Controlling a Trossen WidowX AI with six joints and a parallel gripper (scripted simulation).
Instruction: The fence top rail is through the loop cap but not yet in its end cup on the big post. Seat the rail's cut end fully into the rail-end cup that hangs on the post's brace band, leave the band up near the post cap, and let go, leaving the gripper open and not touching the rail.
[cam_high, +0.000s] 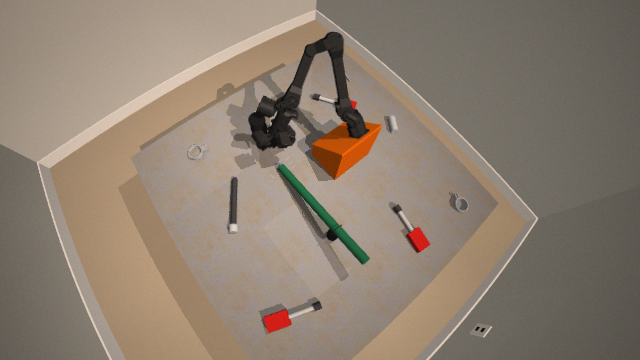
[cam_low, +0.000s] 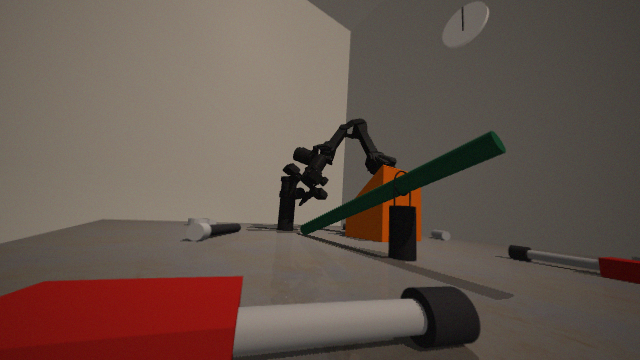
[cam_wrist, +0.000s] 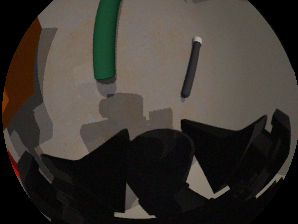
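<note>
Now: the rail-end cup 2 cm behind my gripper tip, 2 cm to the right of it and 3 cm above it. The rest, counted from my gripper tip: short black post: 1 cm ahead, 43 cm to the left; white cylinder: 59 cm behind, 22 cm to the left, 9 cm below.
</note>
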